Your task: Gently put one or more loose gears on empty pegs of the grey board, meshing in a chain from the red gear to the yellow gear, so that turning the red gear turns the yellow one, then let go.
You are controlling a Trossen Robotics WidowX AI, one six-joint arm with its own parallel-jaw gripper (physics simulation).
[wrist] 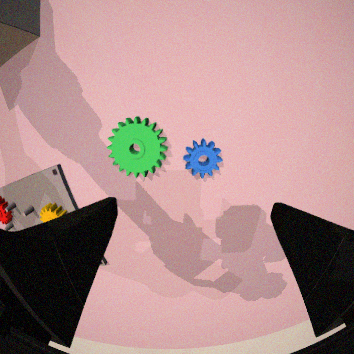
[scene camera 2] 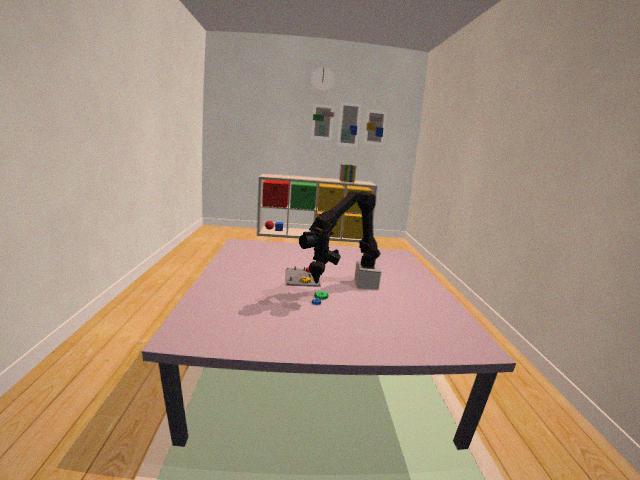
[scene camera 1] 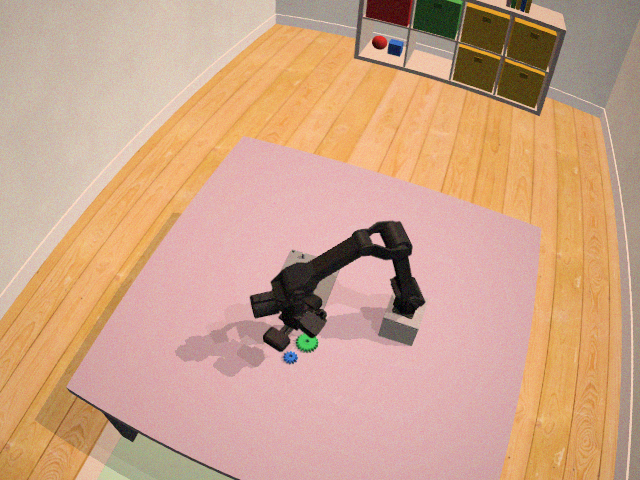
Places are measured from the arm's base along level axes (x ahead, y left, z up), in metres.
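Pixels of known places: gripper, fingertip midpoint: [wrist: 198,208] [scene camera 2: 318,279] [scene camera 1: 292,335]; arm's base, origin of the base link: [scene camera 2: 367,265] [scene camera 1: 405,306].
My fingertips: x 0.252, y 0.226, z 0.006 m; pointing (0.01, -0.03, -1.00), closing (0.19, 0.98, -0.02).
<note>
For each thing: its middle in the pictures, then the offset to it from my fingertips. Level surfaces: height alone.
- large green gear, body centre: [wrist: 136,147] [scene camera 1: 307,342] [scene camera 2: 321,295] 0.022 m back, 0.054 m right, 0.103 m down
- small blue gear, body centre: [wrist: 202,158] [scene camera 1: 290,357] [scene camera 2: 316,301] 0.001 m ahead, 0.013 m left, 0.103 m down
- grey board, body centre: [wrist: 33,229] [scene camera 1: 306,279] [scene camera 2: 302,274] 0.073 m ahead, 0.263 m right, 0.097 m down
- red gear, body centre: [scene camera 2: 310,269] 0.032 m ahead, 0.342 m right, 0.095 m down
- yellow gear, body centre: [wrist: 54,221] [scene camera 2: 305,279] 0.056 m ahead, 0.200 m right, 0.095 m down
- pink table, its level: 0.112 m down
My gripper [scene camera 1: 295,332] [scene camera 2: 325,265] [wrist: 198,208] is open and empty, above the table near the loose gears. The large green gear [scene camera 1: 307,342] [scene camera 2: 321,295] [wrist: 136,147] lies flat on the table. The small blue gear [scene camera 1: 290,357] [scene camera 2: 316,301] [wrist: 203,158] lies flat beside it, apart from it. The grey board [scene camera 1: 329,290] [scene camera 2: 289,282] [wrist: 30,191] is partly hidden by the arm and left finger. On it show the red gear [scene camera 2: 308,269] [wrist: 4,212], the yellow gear [scene camera 2: 305,280] [wrist: 51,212] and bare pegs between them in the wrist view.
The arm's grey base block [scene camera 1: 398,328] [scene camera 2: 367,277] stands right of the board. The arm arches over the board from that base. The pink table [scene camera 1: 387,403] [scene camera 2: 361,335] carries everything. A shelf unit [scene camera 1: 552,82] [scene camera 2: 258,206] stands on the floor far behind the table.
</note>
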